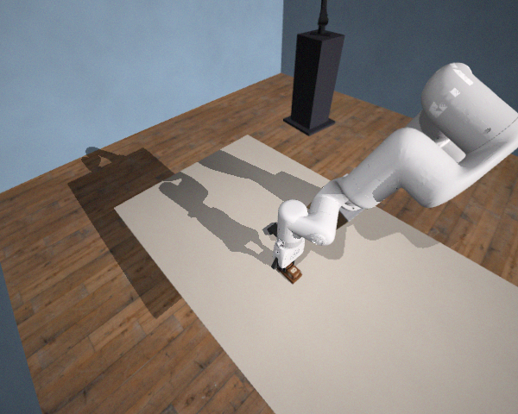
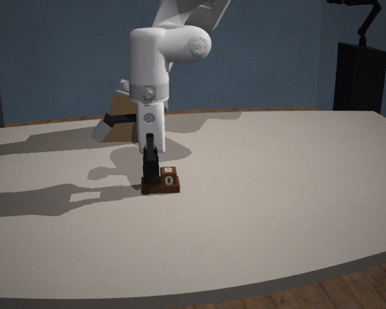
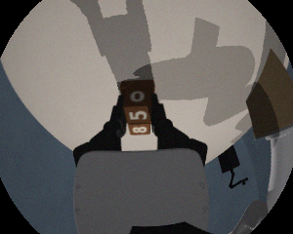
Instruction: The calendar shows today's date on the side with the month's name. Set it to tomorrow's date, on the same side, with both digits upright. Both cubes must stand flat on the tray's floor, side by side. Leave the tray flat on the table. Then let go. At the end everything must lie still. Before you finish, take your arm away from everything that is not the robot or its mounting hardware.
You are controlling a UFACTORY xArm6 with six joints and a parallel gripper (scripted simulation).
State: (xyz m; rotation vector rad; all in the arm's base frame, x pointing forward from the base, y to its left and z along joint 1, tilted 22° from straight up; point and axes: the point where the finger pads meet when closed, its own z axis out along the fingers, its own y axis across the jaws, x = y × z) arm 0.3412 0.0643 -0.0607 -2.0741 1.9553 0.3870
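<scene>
Now: hand 30 mm to the right of the brown cube and 20 mm above it. From my hand the other things lie so: brown calendar tray: 30 mm below, 20 mm to the left; brown digit cube: 10 mm below.
</scene>
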